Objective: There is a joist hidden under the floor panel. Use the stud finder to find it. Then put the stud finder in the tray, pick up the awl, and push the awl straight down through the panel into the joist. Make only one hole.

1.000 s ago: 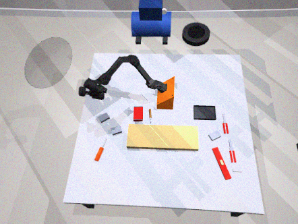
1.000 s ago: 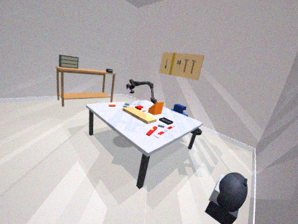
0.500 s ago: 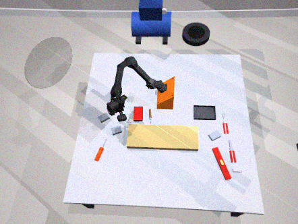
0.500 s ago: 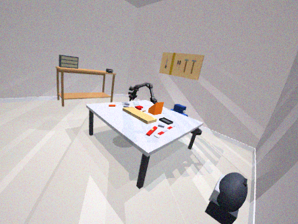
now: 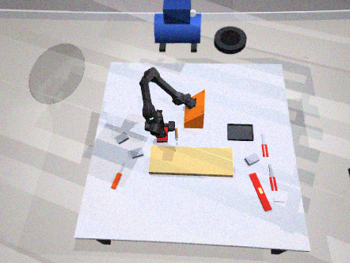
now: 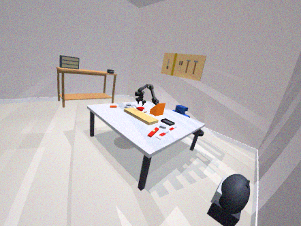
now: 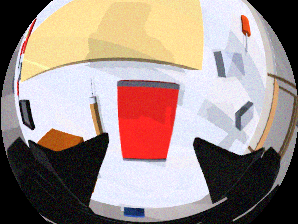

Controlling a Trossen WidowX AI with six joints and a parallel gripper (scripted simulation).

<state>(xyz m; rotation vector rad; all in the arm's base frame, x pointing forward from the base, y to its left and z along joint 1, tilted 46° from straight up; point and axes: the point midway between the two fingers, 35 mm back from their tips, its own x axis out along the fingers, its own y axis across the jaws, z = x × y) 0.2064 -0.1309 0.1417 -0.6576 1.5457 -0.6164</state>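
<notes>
The red stud finder lies 2 cm behind my gripper tip and 7 cm below it. Also, from my gripper tip: red level (32 cm ahead, 62 cm to the left, 7 cm below); black tray (7 cm behind, 52 cm to the left, 7 cm below); awl (10 cm to the left, 8 cm below).
</notes>
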